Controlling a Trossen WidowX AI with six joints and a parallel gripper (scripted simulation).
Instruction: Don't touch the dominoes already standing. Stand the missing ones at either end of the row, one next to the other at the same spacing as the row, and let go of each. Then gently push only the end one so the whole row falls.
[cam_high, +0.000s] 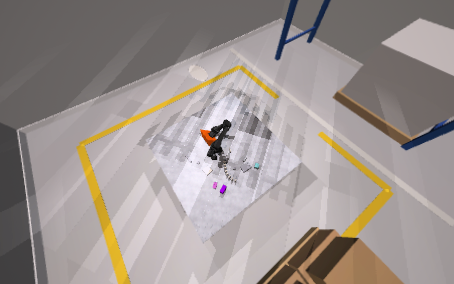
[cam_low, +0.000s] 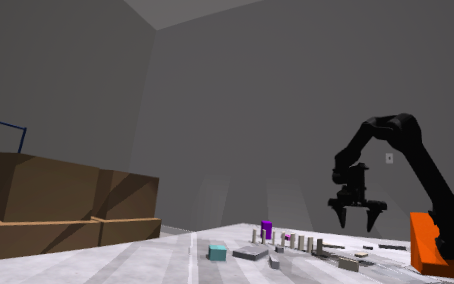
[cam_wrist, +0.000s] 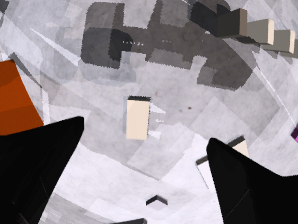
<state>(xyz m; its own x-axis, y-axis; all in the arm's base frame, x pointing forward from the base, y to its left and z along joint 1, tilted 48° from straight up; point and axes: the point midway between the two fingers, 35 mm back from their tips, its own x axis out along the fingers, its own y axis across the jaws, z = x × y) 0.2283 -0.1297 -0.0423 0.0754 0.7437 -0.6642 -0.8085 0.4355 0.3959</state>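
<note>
The flat beige tile lies 7 cm ahead of my gripper tip, 16 cm to the right of it and 8 cm below it. The rest, counted from my gripper tip: grey slab 30 cm ahead, 19 cm to the left, 8 cm below; cube 37 cm ahead, 29 cm to the left, 7 cm below; purple block 34 cm ahead, 15 cm to the right, 5 cm below.
</note>
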